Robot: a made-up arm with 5 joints.
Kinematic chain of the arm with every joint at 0, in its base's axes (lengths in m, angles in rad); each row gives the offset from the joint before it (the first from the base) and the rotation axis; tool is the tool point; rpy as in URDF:
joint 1: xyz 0 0 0.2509 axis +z
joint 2: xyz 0 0 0 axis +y
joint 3: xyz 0.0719 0 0.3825 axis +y
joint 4: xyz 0.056 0 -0.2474 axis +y
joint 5: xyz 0.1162 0 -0.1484 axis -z
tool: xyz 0 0 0 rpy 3.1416 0 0
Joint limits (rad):
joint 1: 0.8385..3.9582
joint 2: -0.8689..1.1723
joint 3: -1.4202..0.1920
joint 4: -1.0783..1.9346
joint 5: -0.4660..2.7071
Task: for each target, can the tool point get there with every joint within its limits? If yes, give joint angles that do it. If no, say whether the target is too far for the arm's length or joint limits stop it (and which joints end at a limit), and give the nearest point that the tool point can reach.
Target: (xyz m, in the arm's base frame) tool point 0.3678 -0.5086 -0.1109
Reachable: no: joint limits stop it (at a limit: joint 2, joint 3, joint 4) | nearest point 0.0893 -0.1235 0.2387 | short by 0.590 m
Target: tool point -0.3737 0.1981 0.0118
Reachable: yes | joints 2.6542 0.8736 -0.7196 0.1516 0.8300
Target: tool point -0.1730 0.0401 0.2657
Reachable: yes | joints 2.9137 0.0474 -0.5356 1.5780 0.9355
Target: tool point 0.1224 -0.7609 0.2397
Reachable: no: joint limits stop it (at a limit: joint 1) | nearest point -0.3223 -0.3431 0.2397 | short by 0.610 m
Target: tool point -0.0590 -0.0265 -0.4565
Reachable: no: joint limits stop it (at a limit: joint 2) | nearest point -0.1973 -0.0886 -0.0775 | short by 0.408 m
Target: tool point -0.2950 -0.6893 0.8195
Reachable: no: too far | nearest point -0.3753 -0.3995 0.6933 | short by 0.326 m
